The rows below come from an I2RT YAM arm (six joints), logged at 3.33 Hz.
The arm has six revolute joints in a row. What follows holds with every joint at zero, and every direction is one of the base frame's. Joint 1 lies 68 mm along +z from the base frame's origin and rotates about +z. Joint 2 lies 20 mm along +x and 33.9 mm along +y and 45.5 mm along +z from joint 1 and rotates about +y. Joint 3 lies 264 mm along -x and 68.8 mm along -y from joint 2 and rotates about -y. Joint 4 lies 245 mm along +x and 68.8 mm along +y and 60 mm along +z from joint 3 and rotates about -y. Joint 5 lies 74 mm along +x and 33.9 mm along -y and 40.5 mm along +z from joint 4 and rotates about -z. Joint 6 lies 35.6 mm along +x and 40.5 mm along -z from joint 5 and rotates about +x. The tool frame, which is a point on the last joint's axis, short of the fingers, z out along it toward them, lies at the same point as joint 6; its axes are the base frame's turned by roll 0, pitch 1.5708 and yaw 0 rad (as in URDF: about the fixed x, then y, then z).
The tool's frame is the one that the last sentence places.
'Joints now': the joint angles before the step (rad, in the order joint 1, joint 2, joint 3, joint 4, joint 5, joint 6). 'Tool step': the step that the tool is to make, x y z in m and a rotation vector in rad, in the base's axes. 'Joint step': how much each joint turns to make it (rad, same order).
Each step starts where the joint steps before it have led.
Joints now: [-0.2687 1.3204 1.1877 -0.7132 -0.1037 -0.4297]
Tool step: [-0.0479 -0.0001 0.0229 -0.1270 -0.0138 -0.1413]
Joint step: [-0.0304 -0.1760 -0.0359 -0.0911 0.1619 0.0008]
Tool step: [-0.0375 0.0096 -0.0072 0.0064 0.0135 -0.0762]
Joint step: [-0.0004 -0.1448 -0.0936 -0.0707 0.0509 0.0564]
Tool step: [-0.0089 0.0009 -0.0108 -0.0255 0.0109 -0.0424]
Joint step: [-0.0002 -0.0434 -0.0609 0.0130 0.0490 0.0121]
